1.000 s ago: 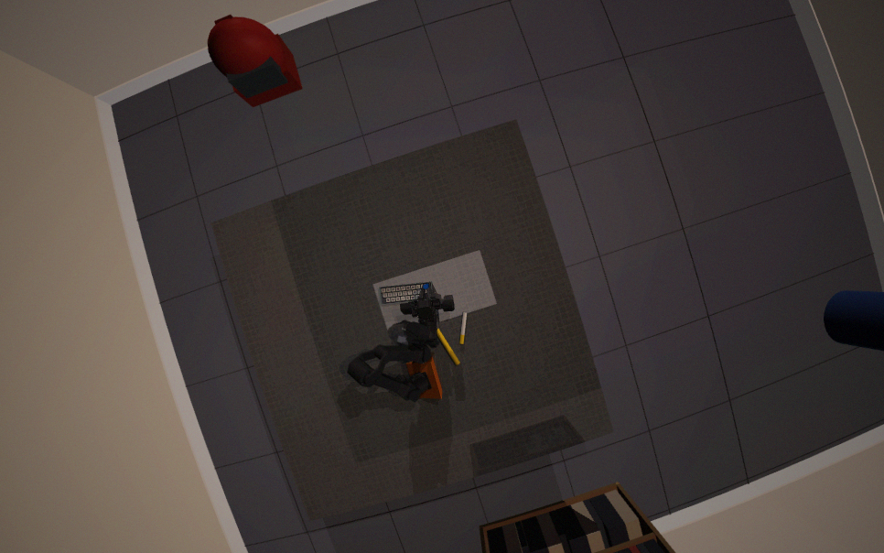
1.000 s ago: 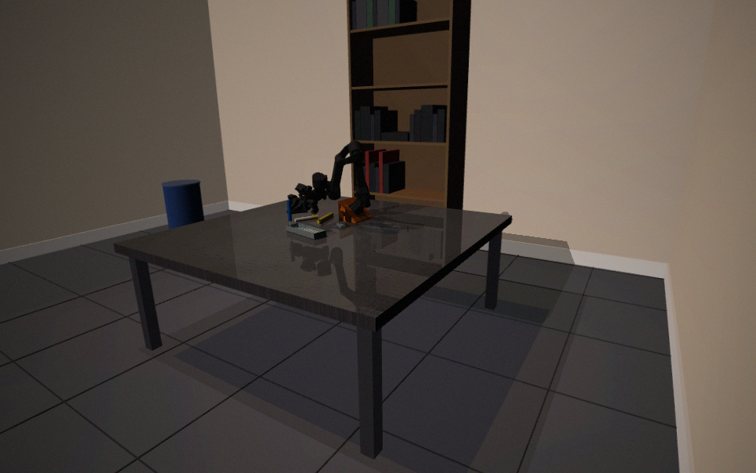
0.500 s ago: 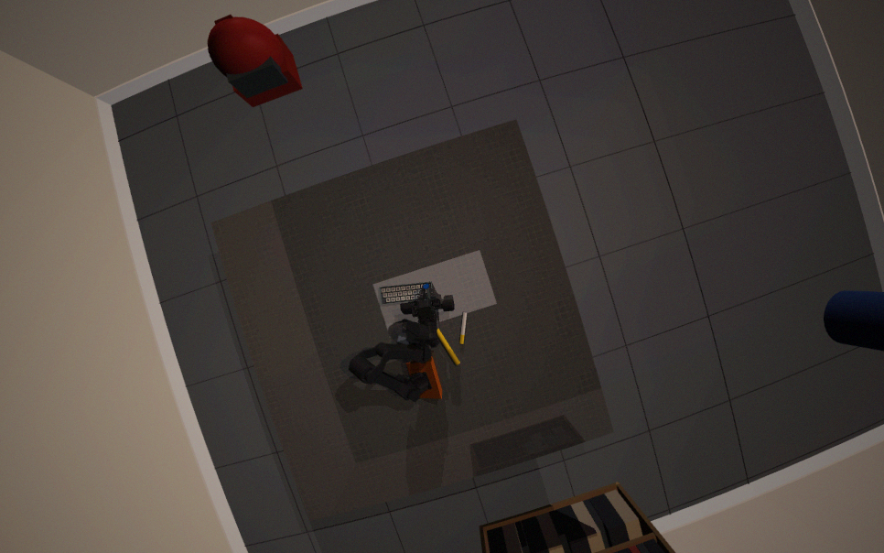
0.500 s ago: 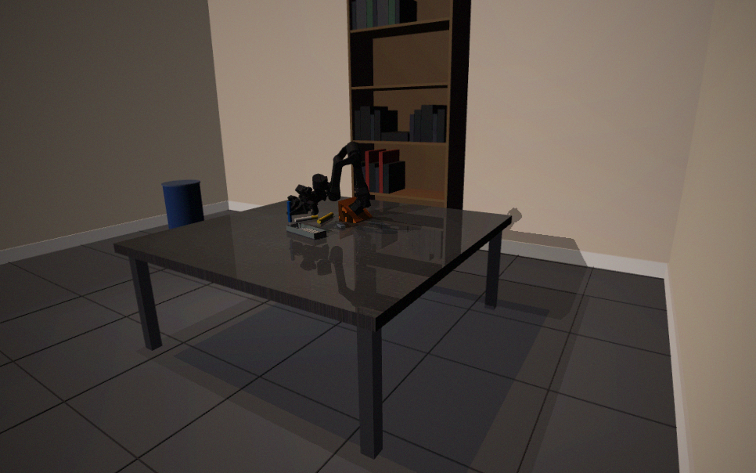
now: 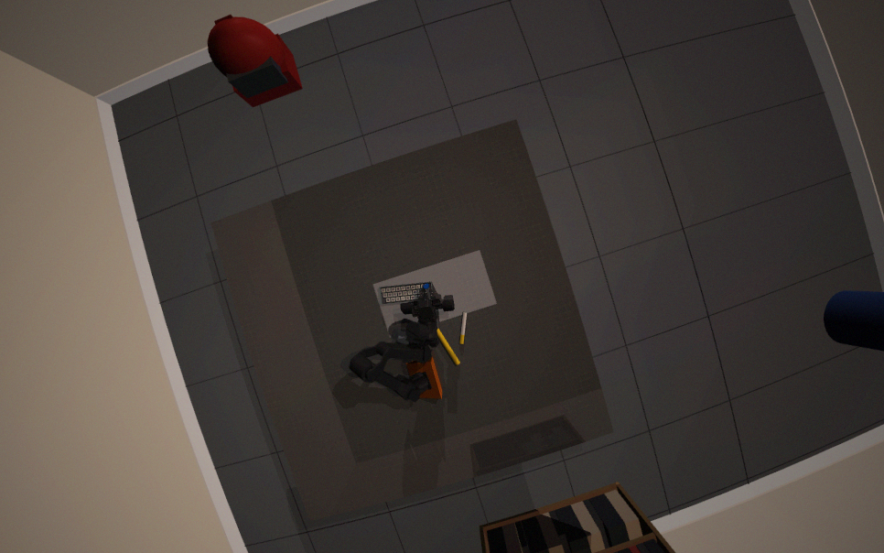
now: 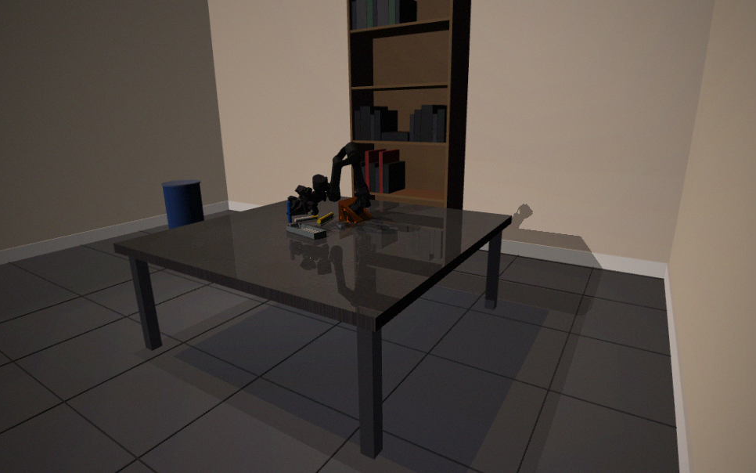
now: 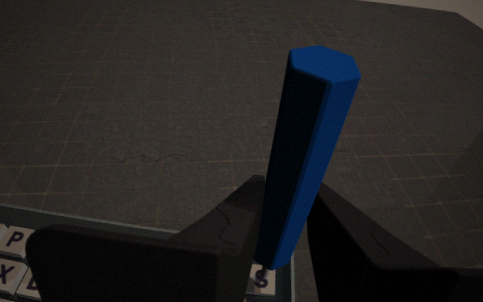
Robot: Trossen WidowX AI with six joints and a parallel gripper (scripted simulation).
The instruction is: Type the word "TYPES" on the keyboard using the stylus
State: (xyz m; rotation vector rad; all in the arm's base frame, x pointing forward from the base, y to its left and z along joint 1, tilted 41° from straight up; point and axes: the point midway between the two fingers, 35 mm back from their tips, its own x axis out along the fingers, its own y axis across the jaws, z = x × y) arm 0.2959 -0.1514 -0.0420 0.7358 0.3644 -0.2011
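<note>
My gripper tip is 1 cm past the grey tip and 6 cm above it. The rest, counted from my gripper tip: white pen: 22 cm behind, 5 cm to the right, 7 cm below; then small grey block: 17 cm behind, 16 cm to the left, 7 cm below; then blue stylus: 1 cm behind, 2 cm below.
</note>
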